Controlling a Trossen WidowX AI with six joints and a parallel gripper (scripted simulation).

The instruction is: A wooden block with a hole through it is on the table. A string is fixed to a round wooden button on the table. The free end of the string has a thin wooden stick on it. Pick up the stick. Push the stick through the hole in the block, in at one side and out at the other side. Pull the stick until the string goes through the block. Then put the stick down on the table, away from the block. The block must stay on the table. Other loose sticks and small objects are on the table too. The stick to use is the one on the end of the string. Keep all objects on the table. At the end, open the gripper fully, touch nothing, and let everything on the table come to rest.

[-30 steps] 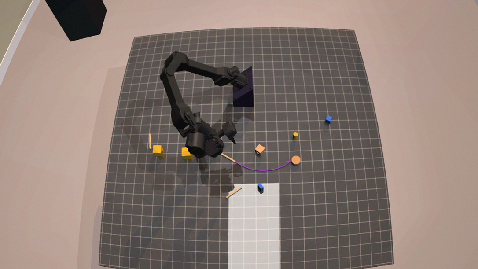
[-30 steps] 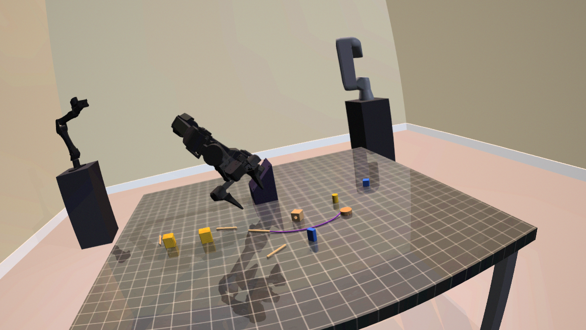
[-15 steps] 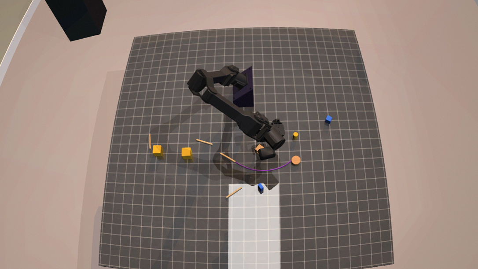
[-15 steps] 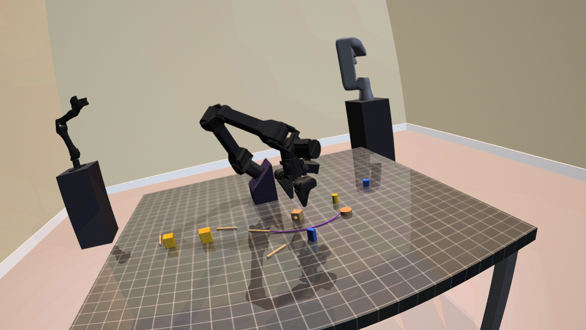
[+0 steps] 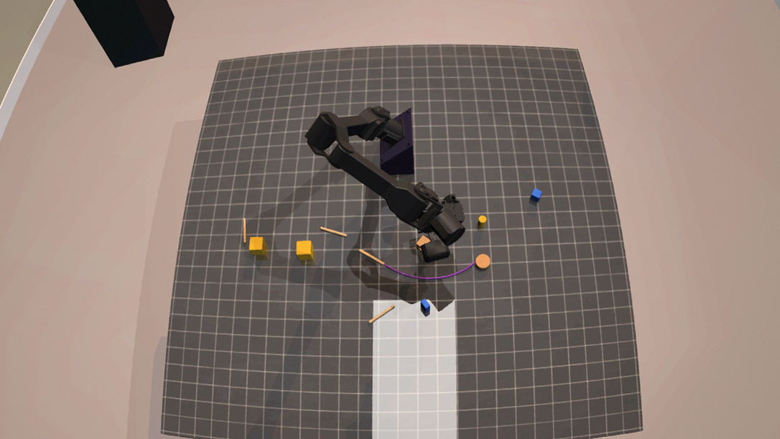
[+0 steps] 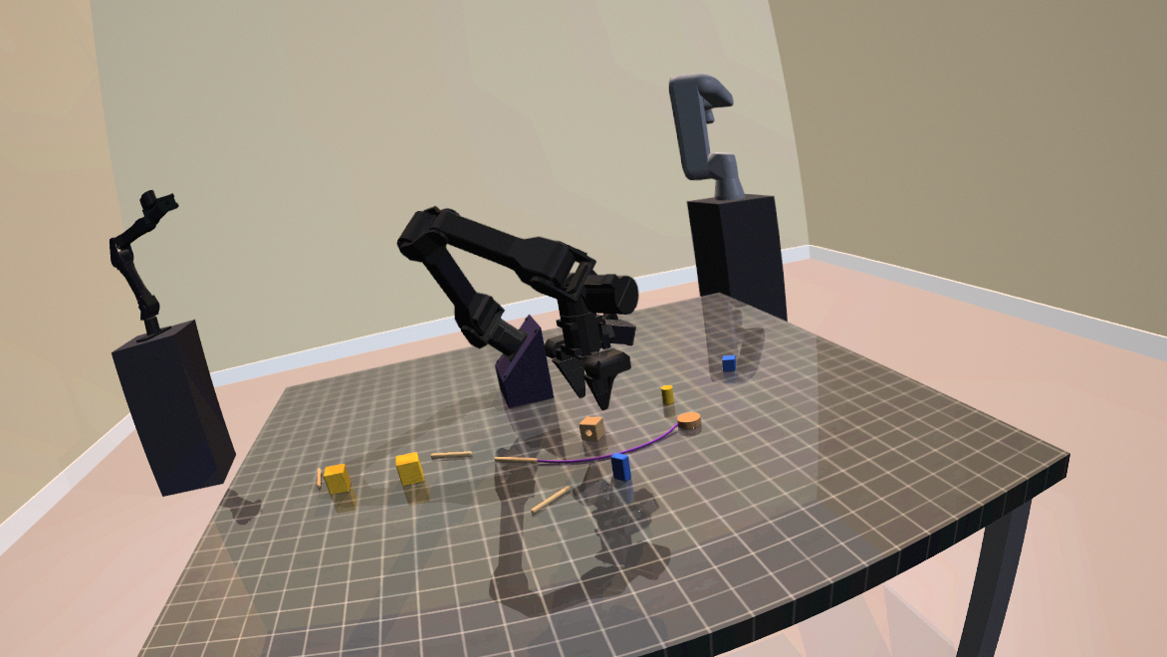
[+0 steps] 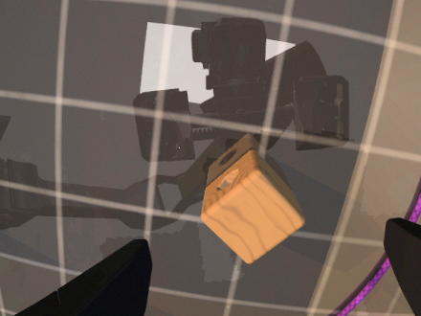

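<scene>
Right now my gripper tip is 40 mm above the wooden block and 10 mm to the left of it. From my gripper tip the other things lie so: yellow cylinder: 150 mm to the left, 50 mm below, 50 mm behind; thin stick: 140 mm to the right, 60 mm below, 20 mm ahead; round wooden button: 140 mm to the left, 60 mm ahead, 50 mm below.
</scene>
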